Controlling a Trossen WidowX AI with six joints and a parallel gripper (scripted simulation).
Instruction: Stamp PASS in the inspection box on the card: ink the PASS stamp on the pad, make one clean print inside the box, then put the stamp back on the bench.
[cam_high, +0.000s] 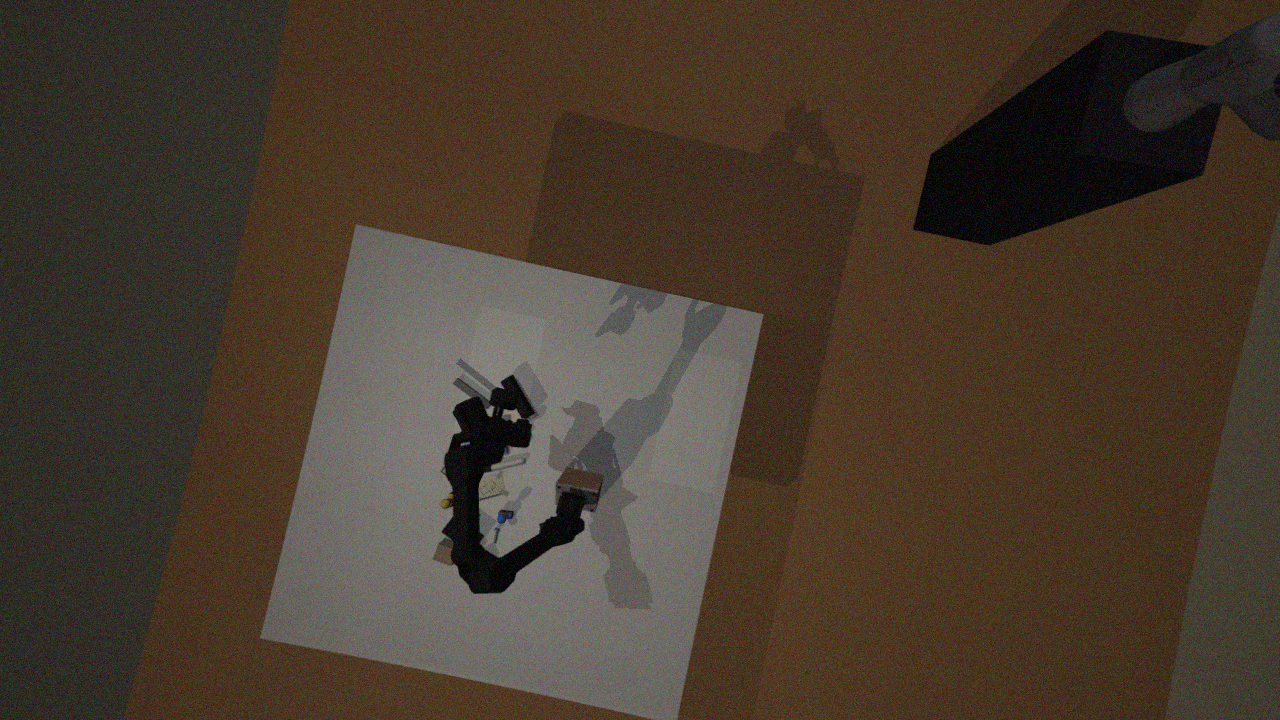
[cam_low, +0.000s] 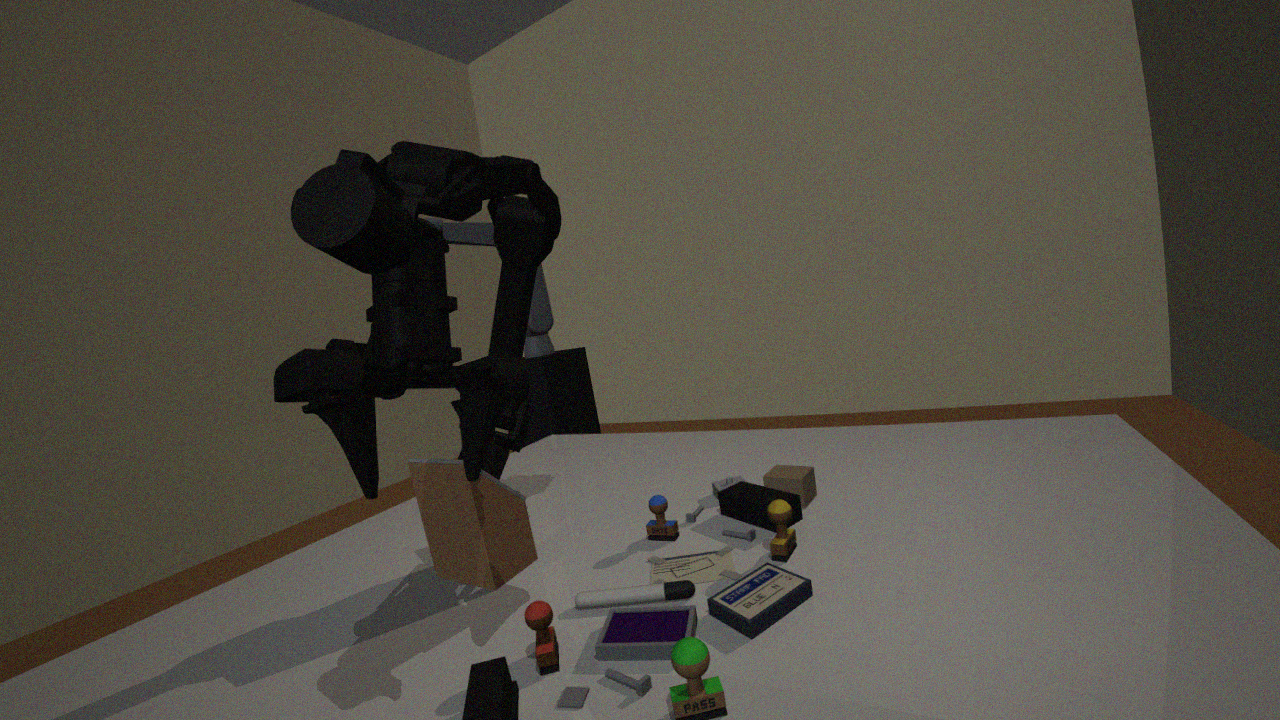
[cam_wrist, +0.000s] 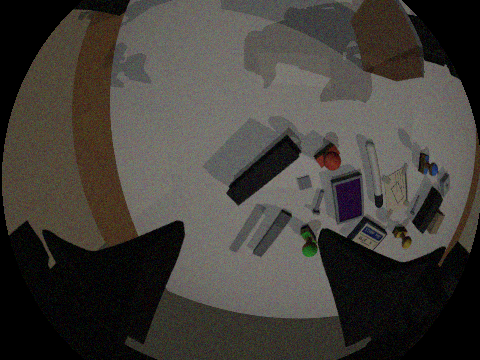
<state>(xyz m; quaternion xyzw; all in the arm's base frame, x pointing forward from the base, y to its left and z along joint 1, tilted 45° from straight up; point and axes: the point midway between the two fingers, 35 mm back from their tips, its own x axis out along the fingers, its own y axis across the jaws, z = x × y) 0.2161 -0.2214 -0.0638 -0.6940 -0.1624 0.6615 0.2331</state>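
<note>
Now: the green-knobbed PASS stamp 160 mm ahead of my gripper tip, 80 mm to the left of it and 190 mm below it. Also, from my gripper tip: black block: 30 mm ahead, 20 mm to the right, 200 mm below; purple ink pad: 80 mm ahead, 140 mm to the left, 210 mm below; red stamp: 80 mm to the left, 190 mm below.
</note>
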